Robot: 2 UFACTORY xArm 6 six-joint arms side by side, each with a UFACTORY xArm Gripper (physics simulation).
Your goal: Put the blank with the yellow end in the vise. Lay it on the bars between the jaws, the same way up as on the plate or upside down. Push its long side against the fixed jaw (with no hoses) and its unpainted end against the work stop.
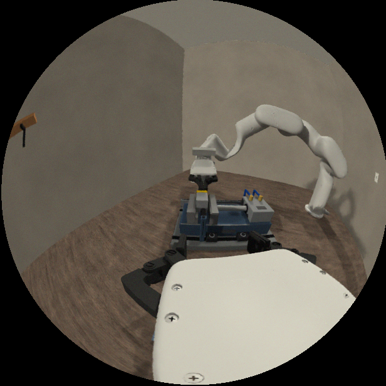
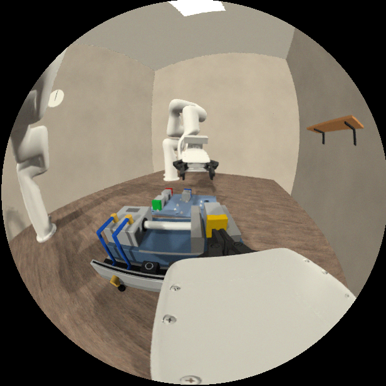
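Note:
The blank with the yellow end [image 1: 202, 201] [image 2: 217, 225] lies between the jaws of the blue vise [image 1: 230, 228] [image 2: 165, 243]. Its yellow end faces my right gripper [image 1: 202, 191] [image 2: 216, 238], which is shut and empty with its fingertips at that end. The fixed jaw [image 1: 191, 210] stands close beside the blank's long side; whether they touch is unclear. The moving jaw [image 1: 214, 210] [image 2: 197, 229] is on the other side. The blue work stop [image 1: 203, 228] stands at the unpainted end; contact there cannot be made out. My left gripper [image 1: 218, 243] [image 2: 197, 176] is open and empty, away from the vise.
A blue plate [image 2: 182, 206] beyond the vise carries a green-ended blank [image 2: 157, 204], a red-ended one [image 2: 168, 192] and a blue-ended one [image 2: 186, 195]. Blue hoses [image 1: 251, 193] [image 2: 116, 242] rise from the vise's grey block. A wall shelf [image 2: 336, 123] is at the right.

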